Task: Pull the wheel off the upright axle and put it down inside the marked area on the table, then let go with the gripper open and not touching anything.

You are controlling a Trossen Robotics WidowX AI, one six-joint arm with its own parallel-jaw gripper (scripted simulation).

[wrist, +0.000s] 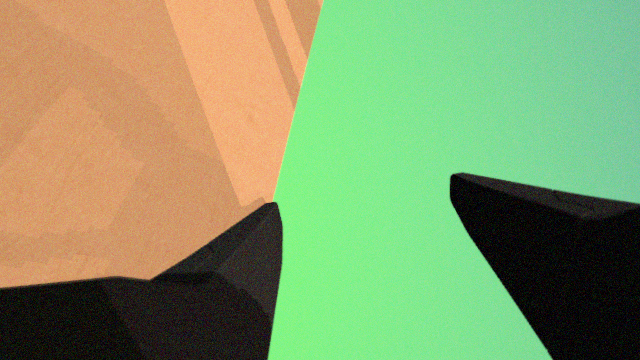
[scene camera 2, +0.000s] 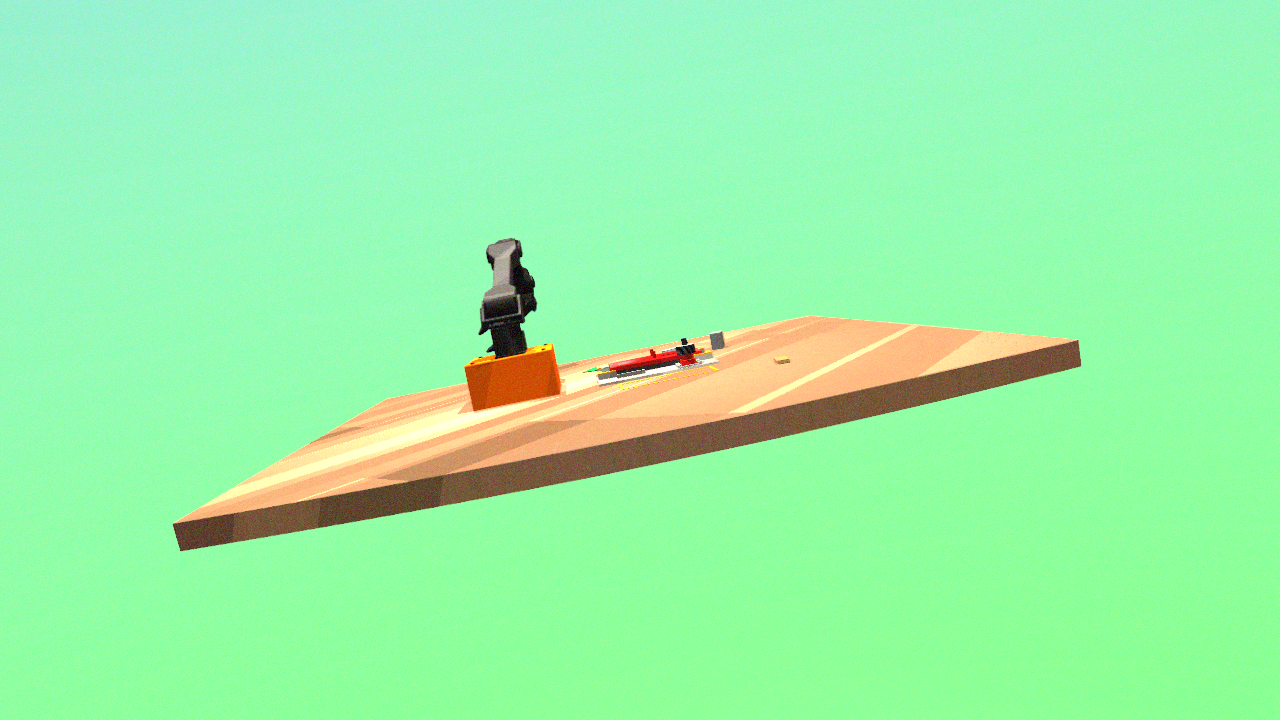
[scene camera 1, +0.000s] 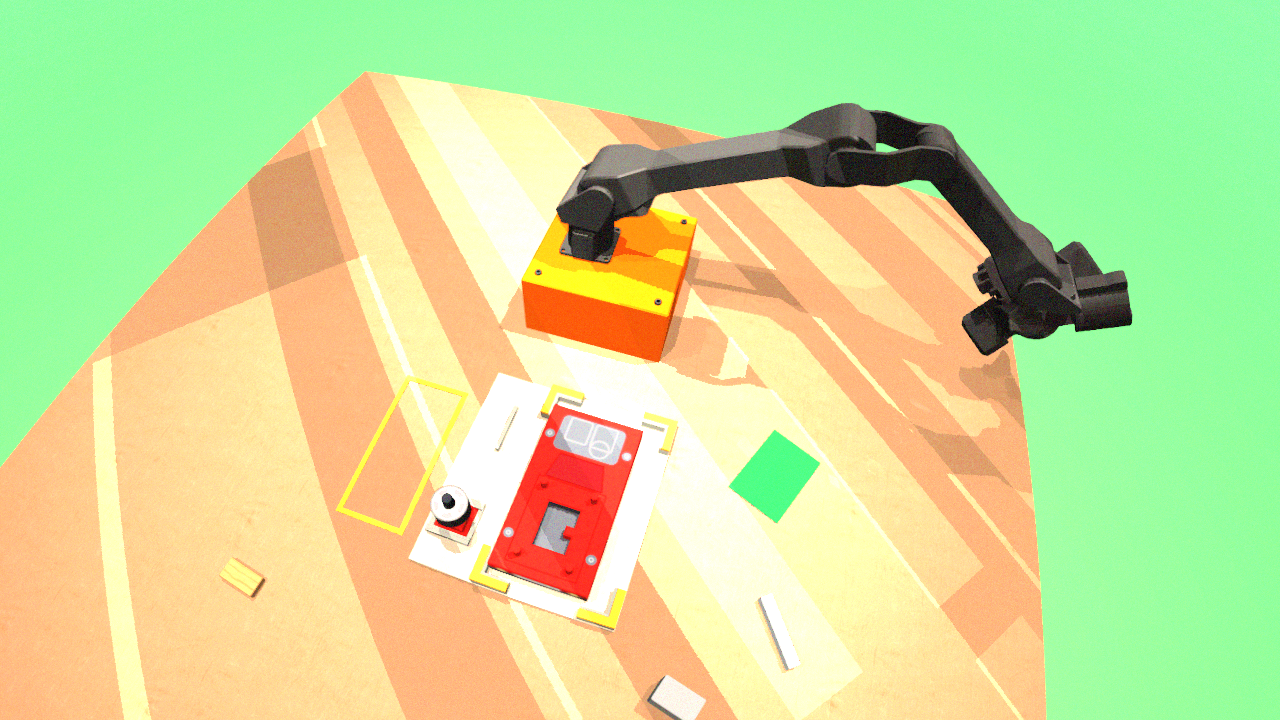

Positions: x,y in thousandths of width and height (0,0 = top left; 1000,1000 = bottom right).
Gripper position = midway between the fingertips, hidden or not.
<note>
My gripper (scene camera 1: 803,405) is open, with nothing in its grasp. Further things: a green patch (scene camera 1: 603,667), a wooden block (scene camera 1: 184,797), a red plate (scene camera 1: 445,690) and a grey bar (scene camera 1: 611,890).
The red plate is seen too in scene camera 2 (scene camera 2: 511,502). My gripper shows as well in the wrist view (wrist: 571,557). The wrist view misses the green patch: it is out of frame. The wrist view misses the wooden block: it is out of frame.
</note>
